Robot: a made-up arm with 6 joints. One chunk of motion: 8 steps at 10 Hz.
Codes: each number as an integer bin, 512 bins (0 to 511) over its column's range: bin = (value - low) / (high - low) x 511, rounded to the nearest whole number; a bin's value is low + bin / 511 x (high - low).
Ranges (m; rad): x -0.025..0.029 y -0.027..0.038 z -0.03..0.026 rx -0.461..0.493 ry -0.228..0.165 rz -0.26..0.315
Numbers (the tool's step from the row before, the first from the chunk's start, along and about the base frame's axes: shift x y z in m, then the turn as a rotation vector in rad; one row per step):
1: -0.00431 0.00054 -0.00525 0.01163 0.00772 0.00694
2: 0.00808 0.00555 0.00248 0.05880 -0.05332 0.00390
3: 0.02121 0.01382 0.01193 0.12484 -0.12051 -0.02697
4: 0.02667 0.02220 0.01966 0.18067 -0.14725 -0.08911
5: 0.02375 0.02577 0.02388 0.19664 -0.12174 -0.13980
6: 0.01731 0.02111 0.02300 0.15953 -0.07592 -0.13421
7: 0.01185 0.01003 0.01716 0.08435 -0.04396 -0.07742
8: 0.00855 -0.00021 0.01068 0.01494 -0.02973 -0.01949
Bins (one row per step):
1: 196 217 226 253 306 237
2: 313 256 296 278 227 235
3: 437 321 383 314 140 207
4: 489 387 453 344 105 152
5: 461 415 492 352 138 107
6: 400 378 484 332 198 112
7: 349 291 430 292 239 162
8: 317 211 371 255 258 214

